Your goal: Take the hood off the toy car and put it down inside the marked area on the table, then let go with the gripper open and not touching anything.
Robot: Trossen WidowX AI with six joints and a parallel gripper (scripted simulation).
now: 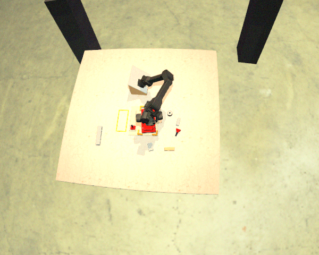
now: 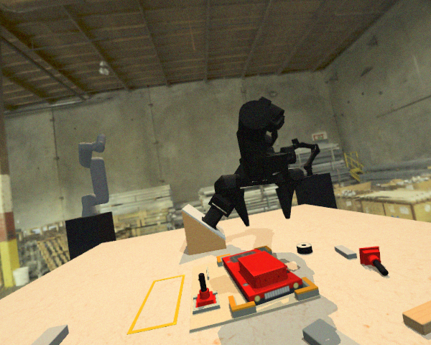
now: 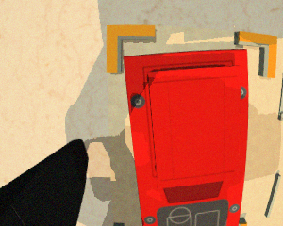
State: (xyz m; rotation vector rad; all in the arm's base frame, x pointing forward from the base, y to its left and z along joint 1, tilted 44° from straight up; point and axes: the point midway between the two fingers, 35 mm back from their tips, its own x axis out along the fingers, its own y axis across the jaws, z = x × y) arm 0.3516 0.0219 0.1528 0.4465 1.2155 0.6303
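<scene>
My gripper tip is 9 cm above the red hood, 3 cm to the left of it and 3 cm past it. Also, from my gripper tip: wooden block (15 cm to the left, 15 cm ahead, 13 cm below).
</scene>
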